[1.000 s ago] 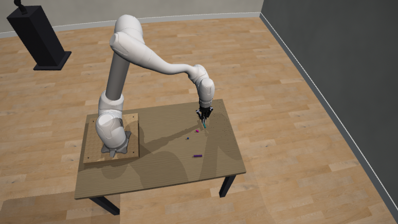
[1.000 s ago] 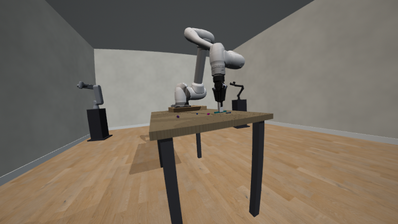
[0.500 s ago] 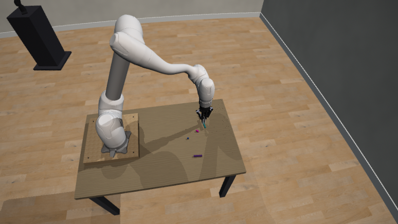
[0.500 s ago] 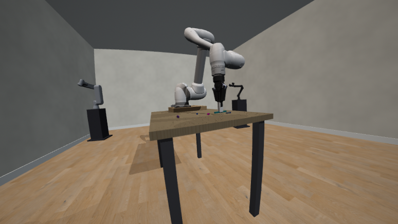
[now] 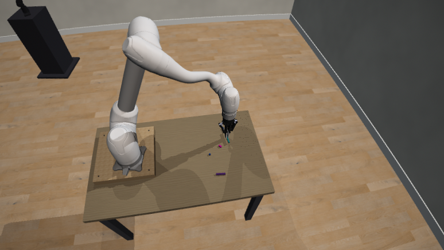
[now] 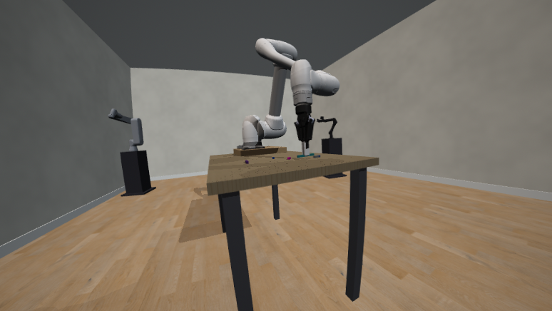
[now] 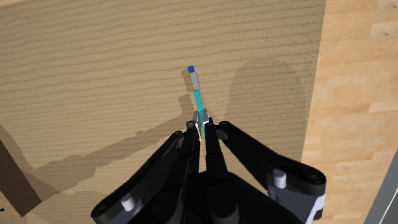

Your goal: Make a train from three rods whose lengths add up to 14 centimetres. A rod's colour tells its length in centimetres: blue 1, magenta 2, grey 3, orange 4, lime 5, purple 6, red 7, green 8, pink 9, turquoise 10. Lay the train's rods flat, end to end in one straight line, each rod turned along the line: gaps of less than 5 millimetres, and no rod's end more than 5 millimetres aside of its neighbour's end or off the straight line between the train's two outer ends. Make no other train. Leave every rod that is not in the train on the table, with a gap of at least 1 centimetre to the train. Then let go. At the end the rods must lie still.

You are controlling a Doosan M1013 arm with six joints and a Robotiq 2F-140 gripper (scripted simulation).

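Right now the turquoise rod is 30 mm below my hand. Also, from my hand: purple rod: 40 mm behind, 280 mm to the right, 50 mm below; then grey rod: 20 mm behind, 60 mm to the left, 50 mm below; then magenta rod: 50 mm behind, 70 mm to the right, 50 mm below.
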